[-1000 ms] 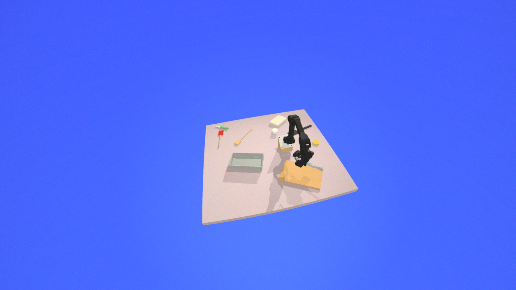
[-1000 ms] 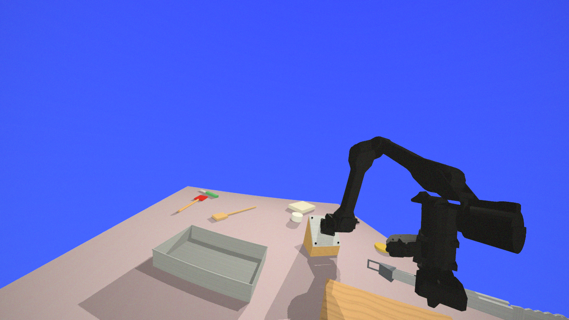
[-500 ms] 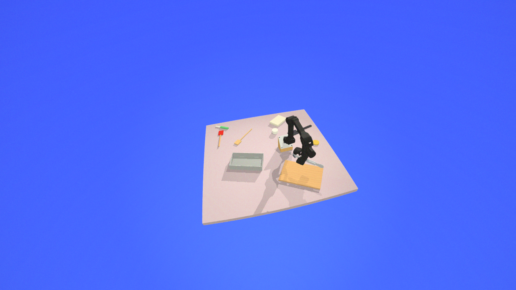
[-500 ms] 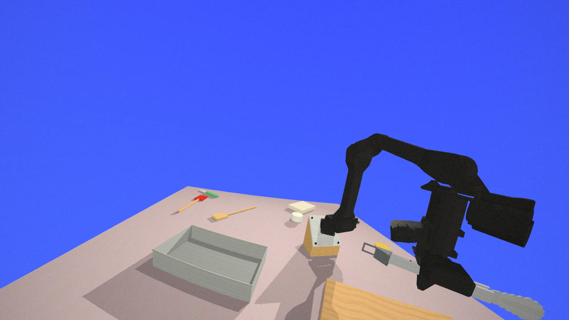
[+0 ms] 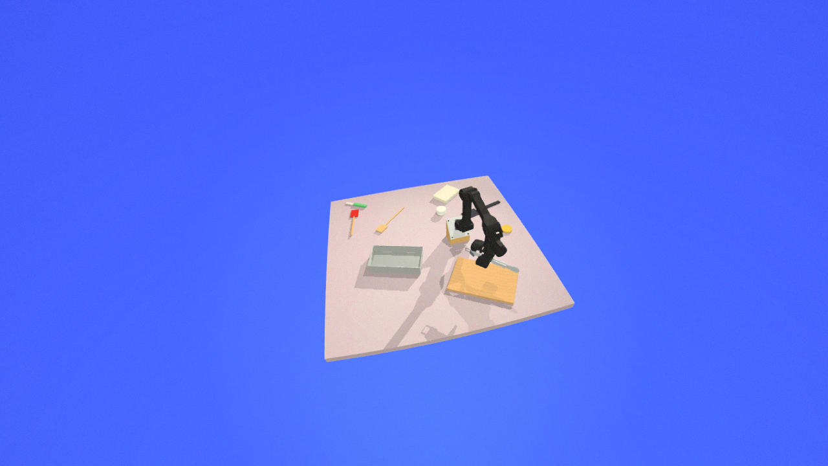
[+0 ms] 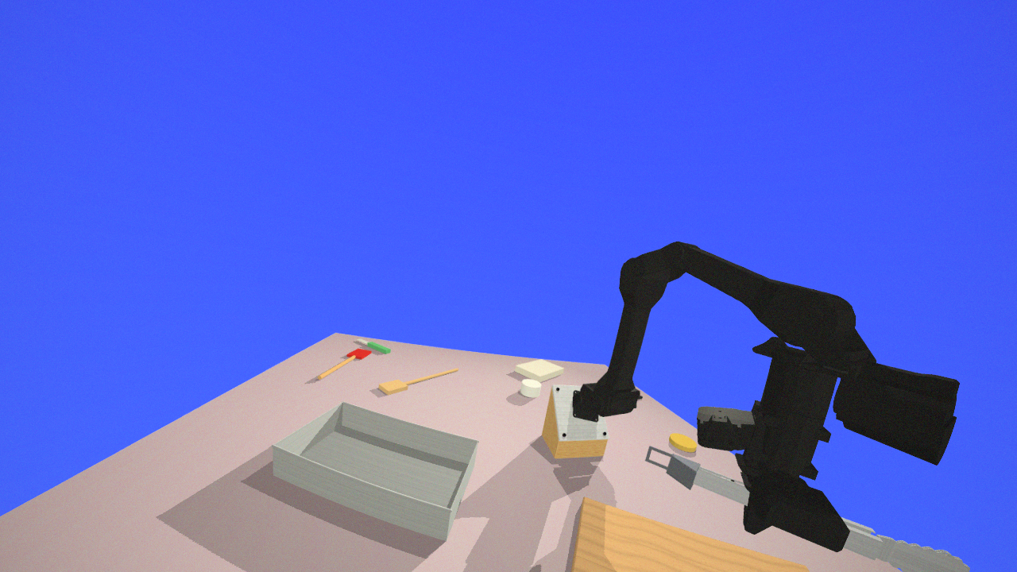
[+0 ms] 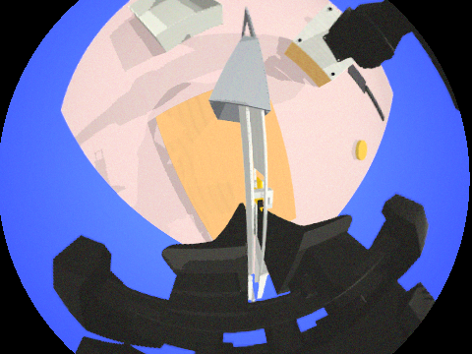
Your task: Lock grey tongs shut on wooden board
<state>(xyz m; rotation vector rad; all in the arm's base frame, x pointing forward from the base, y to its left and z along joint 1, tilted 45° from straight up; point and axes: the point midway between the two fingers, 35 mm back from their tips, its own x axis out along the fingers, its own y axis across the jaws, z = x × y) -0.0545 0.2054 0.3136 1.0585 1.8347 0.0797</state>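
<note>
Now: the wooden board 130 mm below my gripper tip. Round my gripper tip: yellow disc (380 mm to the right, 250 mm behind, 130 mm below); white cylinder (630 mm to the right, 140 mm ahead, 120 mm below); tin (470 mm ahead, 210 mm to the right, 110 mm below).
</note>
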